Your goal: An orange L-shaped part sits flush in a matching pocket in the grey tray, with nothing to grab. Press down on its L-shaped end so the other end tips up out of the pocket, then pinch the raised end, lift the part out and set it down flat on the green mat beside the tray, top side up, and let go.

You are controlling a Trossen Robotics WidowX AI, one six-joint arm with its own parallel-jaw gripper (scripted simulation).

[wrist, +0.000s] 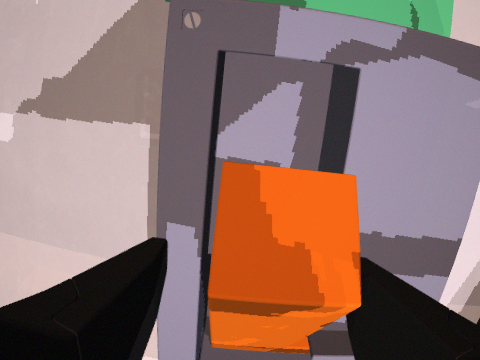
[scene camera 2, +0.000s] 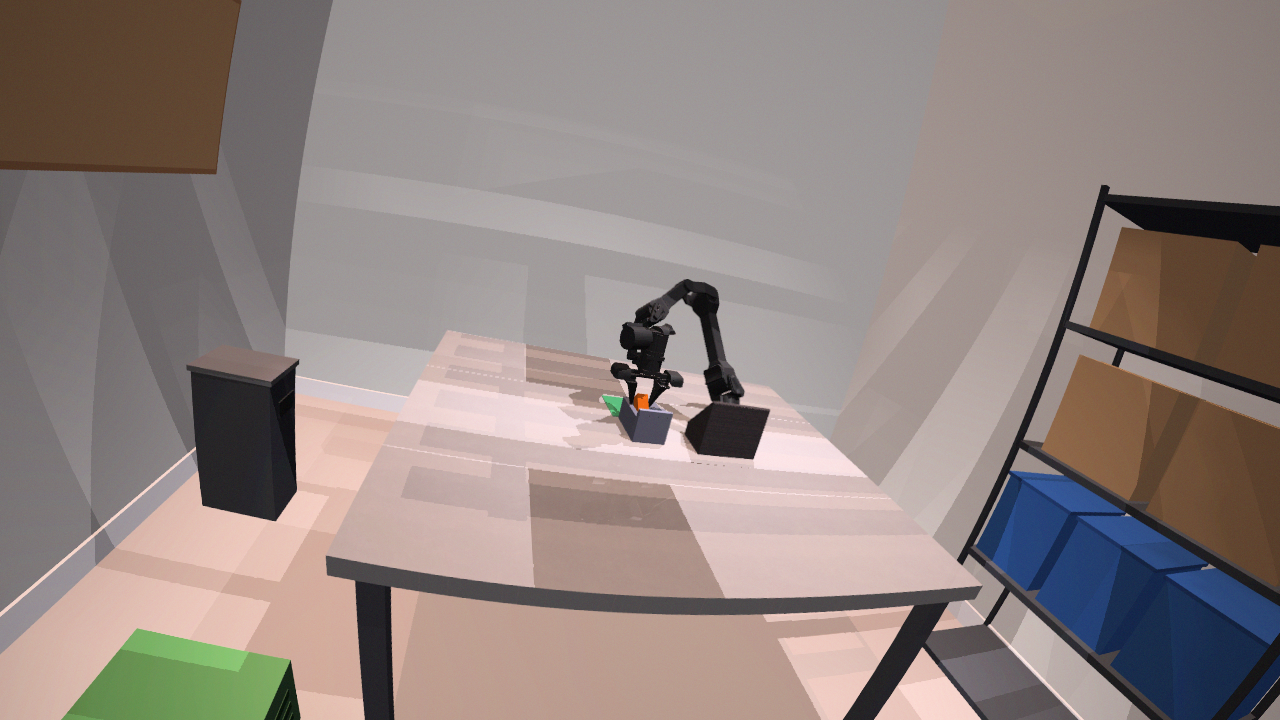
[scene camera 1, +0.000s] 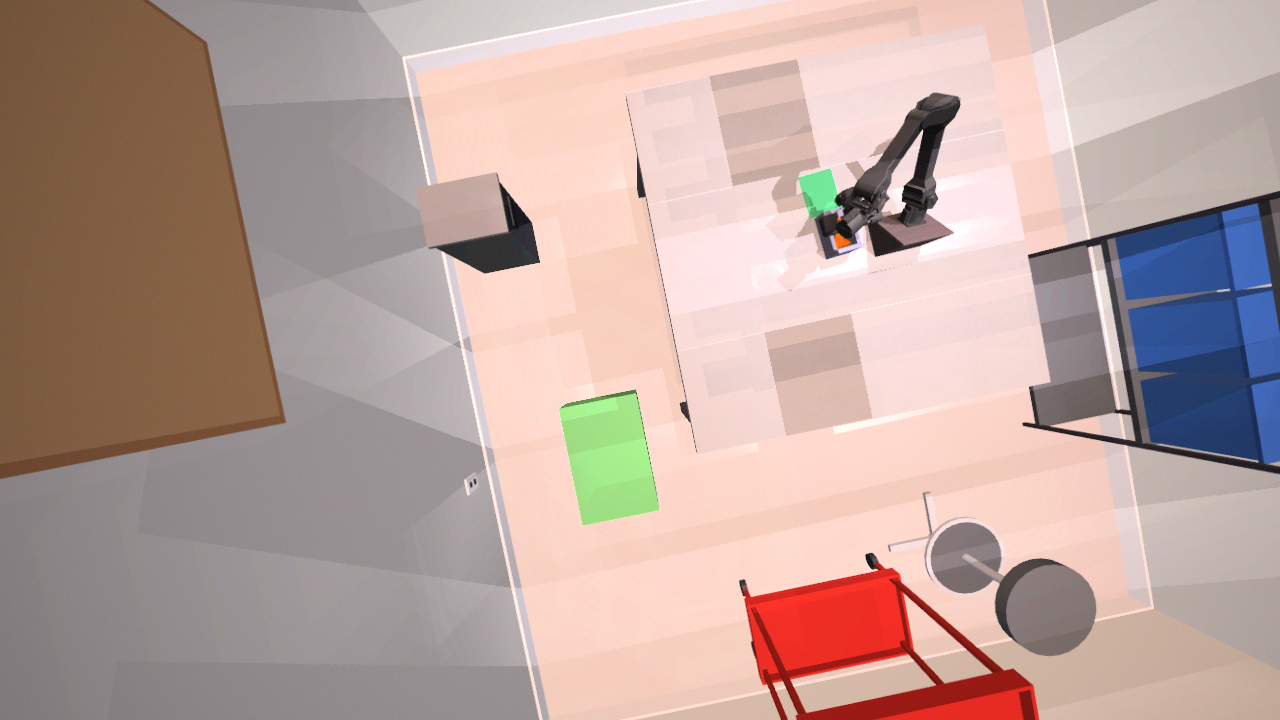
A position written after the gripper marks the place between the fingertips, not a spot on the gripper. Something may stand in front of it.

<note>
In view: the gripper (scene camera 2: 639, 405) and an orange L-shaped part (wrist: 286, 250).
The gripper is seen too in the wrist view (wrist: 258, 264).
</note>
